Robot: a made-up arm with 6 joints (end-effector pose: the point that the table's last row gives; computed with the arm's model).
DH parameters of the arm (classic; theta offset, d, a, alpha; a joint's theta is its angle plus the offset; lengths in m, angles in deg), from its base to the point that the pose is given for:
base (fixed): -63.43 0 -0.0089 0
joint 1: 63.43 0.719 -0.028 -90
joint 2: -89.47 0 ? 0
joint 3: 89.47 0.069 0.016 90
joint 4: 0 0.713 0.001 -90
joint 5: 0 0.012 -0.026 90
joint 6: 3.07 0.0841 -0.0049 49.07
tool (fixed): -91.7 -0.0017 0 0
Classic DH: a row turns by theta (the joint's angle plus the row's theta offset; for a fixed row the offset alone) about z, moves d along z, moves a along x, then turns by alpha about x.
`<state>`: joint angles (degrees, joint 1 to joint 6).
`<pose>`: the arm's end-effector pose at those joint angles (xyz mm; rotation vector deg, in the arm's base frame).
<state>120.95 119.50 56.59 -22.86 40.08 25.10</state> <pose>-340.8 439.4 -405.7 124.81 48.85 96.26</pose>
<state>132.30 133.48 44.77 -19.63 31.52 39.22</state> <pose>-346.2 277.2 -535.1 133.12 38.42 99.68</pose>
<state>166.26 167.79 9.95 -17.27 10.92 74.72</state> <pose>-147.3 -38.8 -720.0 -150.96 -23.83 -83.90</pose>
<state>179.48 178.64 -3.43 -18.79 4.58 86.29</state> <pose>-53.1 -73.7 -729.0 -154.06 -26.95 -70.38</pose>
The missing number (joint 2, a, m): 0.653
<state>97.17 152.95 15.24 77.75 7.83 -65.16</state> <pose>-115.6 428.0 -646.5 -165.21 13.61 -59.43</pose>
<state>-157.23 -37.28 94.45 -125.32 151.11 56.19</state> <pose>-113.5 -48.3 1610.5 -83.79 85.56 -63.28</pose>
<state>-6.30 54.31 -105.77 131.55 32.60 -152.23</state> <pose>-117.6 102.0 1580.1 82.23 -43.23 -70.27</pose>
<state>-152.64 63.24 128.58 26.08 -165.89 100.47</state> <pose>-333.6 -250.3 398.5 102.11 13.42 -135.03</pose>
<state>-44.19 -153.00 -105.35 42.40 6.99 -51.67</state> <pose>370.2 -258.5 -13.9 21.08 -125.81 111.26</pose>
